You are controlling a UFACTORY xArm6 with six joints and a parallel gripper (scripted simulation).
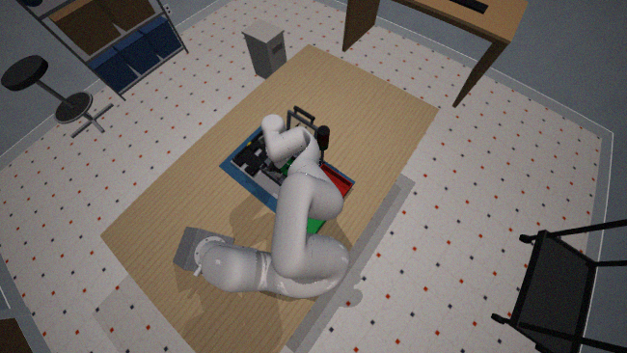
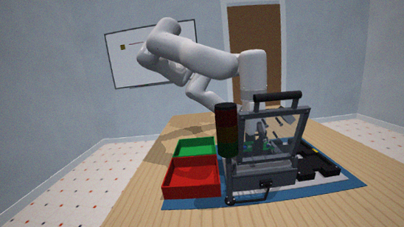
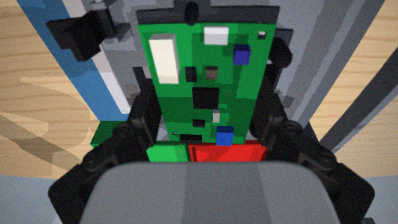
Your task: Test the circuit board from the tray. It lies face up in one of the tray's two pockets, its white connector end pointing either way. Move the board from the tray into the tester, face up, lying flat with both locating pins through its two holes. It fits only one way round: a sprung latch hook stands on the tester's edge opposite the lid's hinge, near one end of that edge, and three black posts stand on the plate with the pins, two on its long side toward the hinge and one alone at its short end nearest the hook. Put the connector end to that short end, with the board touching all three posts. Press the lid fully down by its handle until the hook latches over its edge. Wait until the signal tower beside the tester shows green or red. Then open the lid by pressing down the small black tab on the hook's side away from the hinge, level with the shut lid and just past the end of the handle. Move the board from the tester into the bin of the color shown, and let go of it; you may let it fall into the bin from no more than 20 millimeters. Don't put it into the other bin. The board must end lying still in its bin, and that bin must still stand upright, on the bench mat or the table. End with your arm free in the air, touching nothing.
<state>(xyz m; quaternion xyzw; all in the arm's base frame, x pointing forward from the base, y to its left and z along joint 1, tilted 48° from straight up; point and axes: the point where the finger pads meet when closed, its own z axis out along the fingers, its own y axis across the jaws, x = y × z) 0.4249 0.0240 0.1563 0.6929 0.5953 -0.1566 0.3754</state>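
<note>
Right now my hand is right at the green circuit board. The rest, counted from my hand: clear lid (120 mm ahead, 30 mm to the right, 100 mm above); black latch hook (40 mm behind, 70 mm to the left); plate (10 mm ahead, 10 mm below).
</note>
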